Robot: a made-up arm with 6 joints. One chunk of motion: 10 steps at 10 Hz.
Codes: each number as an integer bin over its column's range. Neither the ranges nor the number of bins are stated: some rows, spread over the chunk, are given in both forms.
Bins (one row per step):
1: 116 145 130 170 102 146
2: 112 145 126 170 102 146
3: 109 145 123 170 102 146
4: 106 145 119 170 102 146
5: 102 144 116 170 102 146
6: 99 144 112 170 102 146
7: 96 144 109 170 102 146
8: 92 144 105 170 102 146
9: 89 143 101 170 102 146
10: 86 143 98 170 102 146
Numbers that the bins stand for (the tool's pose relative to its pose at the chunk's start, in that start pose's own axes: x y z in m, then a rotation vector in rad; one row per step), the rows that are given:
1: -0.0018 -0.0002 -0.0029 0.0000 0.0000 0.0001
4: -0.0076 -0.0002 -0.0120 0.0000 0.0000 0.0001
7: -0.0135 -0.0005 -0.0202 0.0000 0.0000 0.0001
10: -0.0194 -0.0007 -0.0293 0.0000 0.0000 0.0001
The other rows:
2: -0.0041 -0.0002 -0.0062 0.0000 0.0000 0.0001
3: -0.0059 -0.0002 -0.0087 0.0000 0.0000 0.0001
5: -0.0100 -0.0005 -0.0145 0.0000 0.0000 0.0001
6: -0.0118 -0.0005 -0.0178 0.0000 0.0000 0.0001
8: -0.0159 -0.0005 -0.0235 0.0000 0.0000 0.0001
9: -0.0176 -0.0007 -0.0268 0.0000 0.0000 0.0001

